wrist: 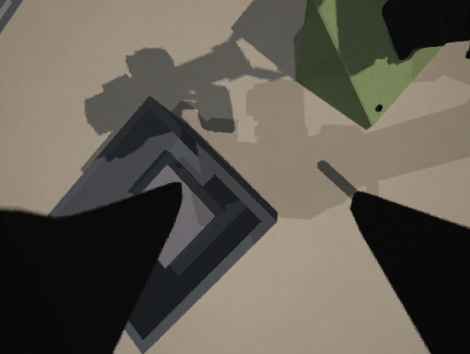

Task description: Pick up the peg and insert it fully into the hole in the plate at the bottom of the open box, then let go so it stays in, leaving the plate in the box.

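Pixels of known places: gripper, fingertip midpoint: (pixel 266 195); arm's base, link origin: (pixel 412 10).
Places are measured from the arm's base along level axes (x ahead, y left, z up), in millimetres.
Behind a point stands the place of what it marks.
A thin grey peg (pixel 336 177) lies on the table right of the box; its lower right end is hidden behind the right fingertip. The dark open box (pixel 200 288) {x 346, y 5, z 28 mm} stands at the left of the view, partly covered by the left finger. The pinkish-grey plate (pixel 192 226) {x 322, y -48, z -12 mm} lies at the bottom of the box; its hole does not show in this view. My gripper (pixel 266 195) {x 234, y 3, z 112 mm} is open and empty. Its left finger overlaps the box and plate in the view, and its right fingertip overlaps the peg's end.
A green angular block (pixel 322 65) {x 88, y -40, z -6 mm} with a small dark hole stands at the top right, partly covered by a black part at the view's edge. A grey-blue edge of another object (pixel 7 16) shows at the top left corner. Arm shadows fall across the table.
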